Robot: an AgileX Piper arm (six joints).
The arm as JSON. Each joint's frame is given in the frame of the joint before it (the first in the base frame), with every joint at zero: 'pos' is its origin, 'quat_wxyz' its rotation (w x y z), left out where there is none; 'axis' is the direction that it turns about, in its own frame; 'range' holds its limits. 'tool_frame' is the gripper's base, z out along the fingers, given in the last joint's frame.
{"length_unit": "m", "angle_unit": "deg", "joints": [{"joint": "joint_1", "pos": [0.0, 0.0, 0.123], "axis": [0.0, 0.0, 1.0], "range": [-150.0, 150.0]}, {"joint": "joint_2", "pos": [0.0, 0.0, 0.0], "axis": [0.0, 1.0, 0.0], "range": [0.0, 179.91]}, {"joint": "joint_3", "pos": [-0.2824, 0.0, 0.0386], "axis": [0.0, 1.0, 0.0], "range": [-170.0, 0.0]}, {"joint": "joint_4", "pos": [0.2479, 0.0, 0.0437], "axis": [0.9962, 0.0, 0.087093], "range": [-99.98, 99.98]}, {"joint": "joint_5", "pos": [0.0, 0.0, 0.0], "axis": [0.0, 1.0, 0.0], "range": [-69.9, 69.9]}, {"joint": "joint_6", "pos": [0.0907, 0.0, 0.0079], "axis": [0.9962, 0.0, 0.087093], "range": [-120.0, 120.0]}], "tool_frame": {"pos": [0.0, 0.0, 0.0], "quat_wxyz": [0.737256, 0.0, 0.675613, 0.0]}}
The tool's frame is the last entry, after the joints.
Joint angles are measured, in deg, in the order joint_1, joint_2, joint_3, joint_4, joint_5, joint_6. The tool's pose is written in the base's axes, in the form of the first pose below.
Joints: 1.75 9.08 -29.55 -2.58 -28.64 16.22
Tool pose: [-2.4, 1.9, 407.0, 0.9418, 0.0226, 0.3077, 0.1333]
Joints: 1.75 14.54 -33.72 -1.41 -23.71 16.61
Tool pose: [17.2, 1.4, 421.5, 0.9226, 0.0379, 0.3574, 0.1402]
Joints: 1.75 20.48 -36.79 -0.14 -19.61 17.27
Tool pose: [43.4, 1.4, 429.1, 0.8973, 0.0552, 0.4117, 0.1494]
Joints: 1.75 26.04 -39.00 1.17 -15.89 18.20
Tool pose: [70.6, 1.6, 430.5, 0.8677, 0.0743, 0.4648, 0.1601]
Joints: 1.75 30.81 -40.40 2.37 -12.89 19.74
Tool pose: [95.2, 2.1, 427.1, 0.8369, 0.0953, 0.5102, 0.1739]
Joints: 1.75 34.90 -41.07 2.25 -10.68 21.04
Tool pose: [116.7, 2.9, 420.2, 0.8090, 0.1075, 0.5500, 0.1773]
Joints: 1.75 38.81 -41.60 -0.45 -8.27 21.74
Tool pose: [137.0, 4.3, 410.9, 0.7828, 0.1016, 0.5928, 0.1599]
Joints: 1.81 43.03 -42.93 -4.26 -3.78 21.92
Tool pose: [157.8, 5.4, 400.9, 0.7473, 0.0881, 0.6457, 0.1299]
